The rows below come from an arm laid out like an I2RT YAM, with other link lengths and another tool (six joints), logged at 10 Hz.
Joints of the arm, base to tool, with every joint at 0 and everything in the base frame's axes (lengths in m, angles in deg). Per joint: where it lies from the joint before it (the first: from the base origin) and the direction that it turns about. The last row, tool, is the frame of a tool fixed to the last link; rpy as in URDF.
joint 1: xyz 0 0 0.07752 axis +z
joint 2: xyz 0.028 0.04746 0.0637 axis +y
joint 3: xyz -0.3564 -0.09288 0 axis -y
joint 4: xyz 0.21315 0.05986 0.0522 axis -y
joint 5: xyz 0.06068 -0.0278 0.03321 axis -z
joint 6: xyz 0.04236 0 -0.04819 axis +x
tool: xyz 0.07 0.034 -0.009 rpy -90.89 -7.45 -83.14
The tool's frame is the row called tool.
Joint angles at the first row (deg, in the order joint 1, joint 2, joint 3, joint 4, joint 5, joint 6):
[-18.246, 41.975, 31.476, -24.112, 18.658, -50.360]
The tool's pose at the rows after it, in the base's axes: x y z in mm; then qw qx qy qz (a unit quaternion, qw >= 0):
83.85 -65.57 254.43 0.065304 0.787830 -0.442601 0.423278
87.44 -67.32 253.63 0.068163 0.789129 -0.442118 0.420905
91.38 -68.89 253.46 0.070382 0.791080 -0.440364 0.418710
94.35 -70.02 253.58 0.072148 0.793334 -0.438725 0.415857
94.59 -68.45 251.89 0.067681 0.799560 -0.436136 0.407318
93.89 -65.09 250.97 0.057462 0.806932 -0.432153 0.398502
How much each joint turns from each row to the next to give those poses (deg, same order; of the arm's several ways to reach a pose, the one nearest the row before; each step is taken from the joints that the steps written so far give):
[0.059, 0.995, -0.357, 0.933, 0.296, -0.431]
[-0.084, 1.090, -0.264, 1.083, 0.129, -0.262]
[0.035, 1.128, -0.090, 0.970, 0.084, -0.304]
[0.017, 0.925, 0.080, 0.512, 0.016, -0.273]
[-0.006, 0.464, 0.081, -0.664, -0.830, -0.052]
[0.018, 0.092, 0.352, -1.317, -1.485, 0.095]

